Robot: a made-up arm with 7 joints.
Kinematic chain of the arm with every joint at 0, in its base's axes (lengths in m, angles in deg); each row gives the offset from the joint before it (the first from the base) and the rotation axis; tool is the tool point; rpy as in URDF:
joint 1: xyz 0 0 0 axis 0.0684 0.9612 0.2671
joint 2: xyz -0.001 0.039 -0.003 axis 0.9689 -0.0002 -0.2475
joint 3: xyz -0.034 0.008 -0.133 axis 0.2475 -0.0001 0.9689
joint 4: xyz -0.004 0 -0.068 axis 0.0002 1 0
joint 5: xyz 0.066 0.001 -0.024 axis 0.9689 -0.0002 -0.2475
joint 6: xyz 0.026 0 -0.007 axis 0.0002 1 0
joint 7: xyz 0.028 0 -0.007 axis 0.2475 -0.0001 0.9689
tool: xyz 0 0 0 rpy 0 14.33 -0.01
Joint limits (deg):
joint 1: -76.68..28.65
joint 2: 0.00..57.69
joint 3: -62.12..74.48
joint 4: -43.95..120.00
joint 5: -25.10..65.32
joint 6: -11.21..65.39
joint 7: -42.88..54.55
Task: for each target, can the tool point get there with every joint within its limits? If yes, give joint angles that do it. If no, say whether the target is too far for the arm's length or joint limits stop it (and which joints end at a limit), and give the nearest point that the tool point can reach.
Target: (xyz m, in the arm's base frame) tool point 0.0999 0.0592 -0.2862
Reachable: yes | joints -12.79 7.69 -16.61 29.37 44.68 40.06 17.26
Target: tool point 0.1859 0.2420 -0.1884
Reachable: yes | joints -42.43 47.14 -40.80 70.49 33.06 22.49 -8.36
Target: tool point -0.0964 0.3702 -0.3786
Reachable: no: too far | nearest point -0.0629 0.2541 -0.2470 | short by 0.179 m
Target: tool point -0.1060 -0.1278 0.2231
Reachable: no: joint limits stop it (at a limit: joint 1, joint 2, joint 4, joint 6) | nearest point 0.1274 -0.0688 -0.0024 | short by 0.330 m
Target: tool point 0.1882 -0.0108 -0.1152
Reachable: yes | joints -43.83 16.08 -38.08 -21.91 42.93 30.12 -26.55
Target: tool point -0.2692 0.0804 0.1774
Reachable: no: joint limits stop it (at a limit: joint 1, joint 2, joint 4, joint 6) | nearest point -0.1835 0.2650 -0.0442 | short by 0.301 m
